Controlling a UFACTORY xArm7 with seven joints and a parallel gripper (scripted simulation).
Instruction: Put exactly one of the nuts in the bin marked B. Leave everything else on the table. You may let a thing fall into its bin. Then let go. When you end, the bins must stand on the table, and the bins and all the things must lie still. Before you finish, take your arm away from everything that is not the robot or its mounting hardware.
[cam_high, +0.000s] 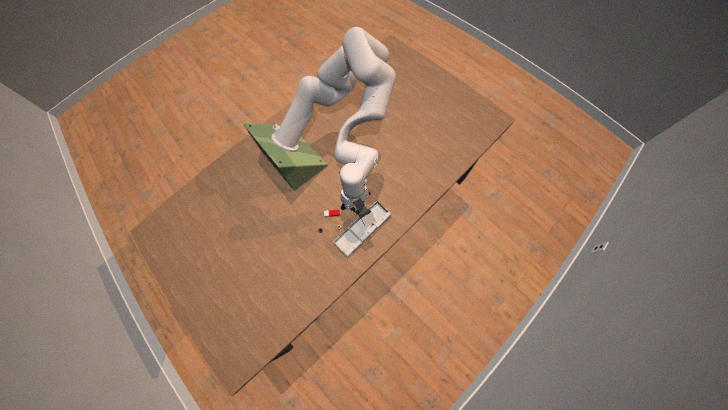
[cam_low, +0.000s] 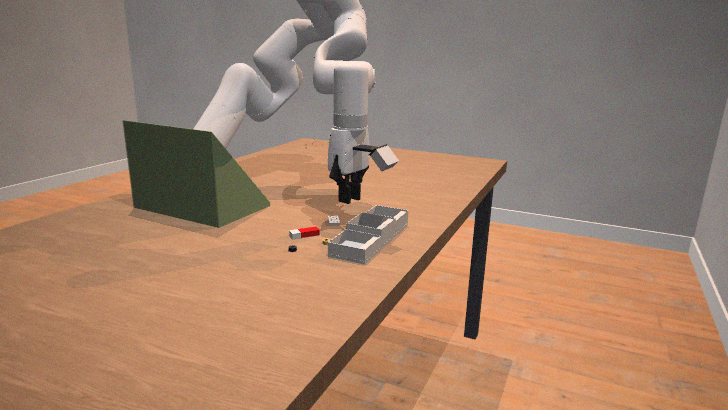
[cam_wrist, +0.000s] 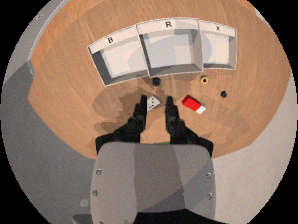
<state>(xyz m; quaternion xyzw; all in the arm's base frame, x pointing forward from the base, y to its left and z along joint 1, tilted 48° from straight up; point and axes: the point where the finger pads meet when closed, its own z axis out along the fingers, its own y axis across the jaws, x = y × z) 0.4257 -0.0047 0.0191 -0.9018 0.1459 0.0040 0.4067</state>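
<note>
My gripper is now 9 cm above the white die, 5 cm past it and 3 cm to the right of it. From my hand the other things lie so: yellow nut 10 cm to the right, 9 cm below, 1 cm behind.
</note>
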